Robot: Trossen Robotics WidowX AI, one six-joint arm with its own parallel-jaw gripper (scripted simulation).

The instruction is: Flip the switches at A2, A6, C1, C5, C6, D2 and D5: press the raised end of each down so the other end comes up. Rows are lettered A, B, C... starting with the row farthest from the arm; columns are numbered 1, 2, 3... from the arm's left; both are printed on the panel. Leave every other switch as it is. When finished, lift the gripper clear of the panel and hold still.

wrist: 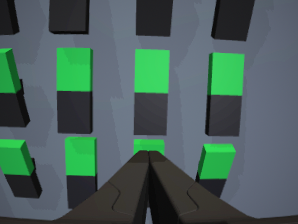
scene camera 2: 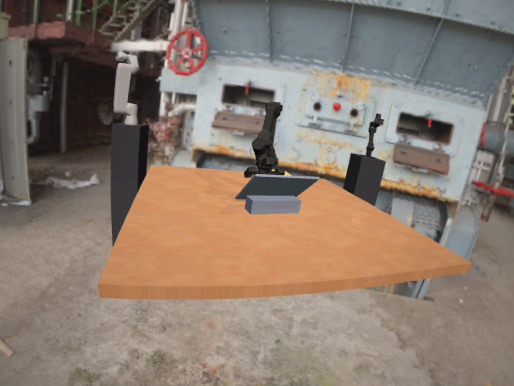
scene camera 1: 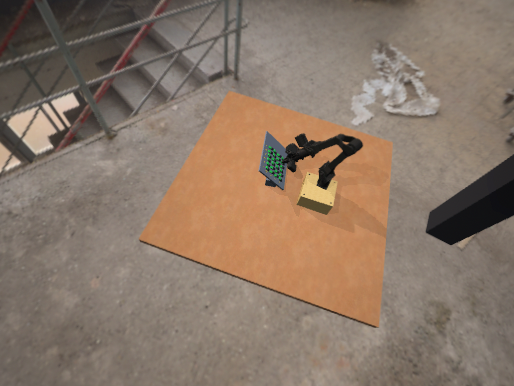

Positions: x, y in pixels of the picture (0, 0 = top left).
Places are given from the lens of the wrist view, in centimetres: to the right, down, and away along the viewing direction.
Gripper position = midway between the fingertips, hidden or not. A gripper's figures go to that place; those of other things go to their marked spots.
gripper (wrist: 147, 159): 0, 2, 10
switch (wrist: 151, 66): 0, -2, 9
